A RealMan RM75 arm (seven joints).
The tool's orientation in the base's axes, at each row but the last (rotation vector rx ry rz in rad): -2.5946 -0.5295 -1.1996; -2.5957 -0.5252 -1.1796; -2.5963 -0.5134 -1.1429; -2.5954 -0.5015 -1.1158; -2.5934 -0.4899 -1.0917; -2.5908 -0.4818 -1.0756; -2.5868 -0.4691 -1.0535; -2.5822 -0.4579 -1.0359; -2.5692 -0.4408 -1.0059; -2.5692 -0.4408 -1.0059; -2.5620 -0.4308 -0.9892
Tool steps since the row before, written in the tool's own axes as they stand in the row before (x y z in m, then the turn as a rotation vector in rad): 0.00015 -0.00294 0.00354 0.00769 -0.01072 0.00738; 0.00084 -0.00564 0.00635 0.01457 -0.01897 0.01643; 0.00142 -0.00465 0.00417 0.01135 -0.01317 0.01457; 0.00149 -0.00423 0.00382 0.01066 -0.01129 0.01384; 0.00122 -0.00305 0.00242 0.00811 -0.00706 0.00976; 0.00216 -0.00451 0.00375 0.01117 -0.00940 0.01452; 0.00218 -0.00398 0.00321 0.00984 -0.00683 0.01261; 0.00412 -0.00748 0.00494 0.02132 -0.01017 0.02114; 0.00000 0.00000 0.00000 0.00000 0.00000 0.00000; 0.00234 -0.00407 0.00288 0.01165 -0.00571 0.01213; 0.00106 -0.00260 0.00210 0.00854 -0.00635 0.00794
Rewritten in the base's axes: 0.00129 0.00396 -0.00197 0.00519 0.01408 0.00185; 0.00244 0.00758 -0.00306 0.01204 0.02634 0.00183; 0.00169 0.00605 -0.00125 0.01121 0.01972 0.00011; 0.00166 0.00557 -0.00098 0.01108 0.01760 -0.00012; 0.00107 0.00392 -0.00035 0.00857 0.01172 0.00023; 0.00192 0.00594 -0.00035 0.01261 0.01627 -0.00045; 0.00182 0.00525 -0.00001 0.01159 0.01296 -0.00050; 0.00277 0.00943 0.00082 0.02326 0.02141 0.00234; 0.00000 0.00000 0.00000 0.00000 0.00000 0.00000; 0.00169 0.00522 0.00047 0.01299 0.01208 0.00091; 0.00092 0.00338 -0.00015 0.00810 0.01037 0.00180
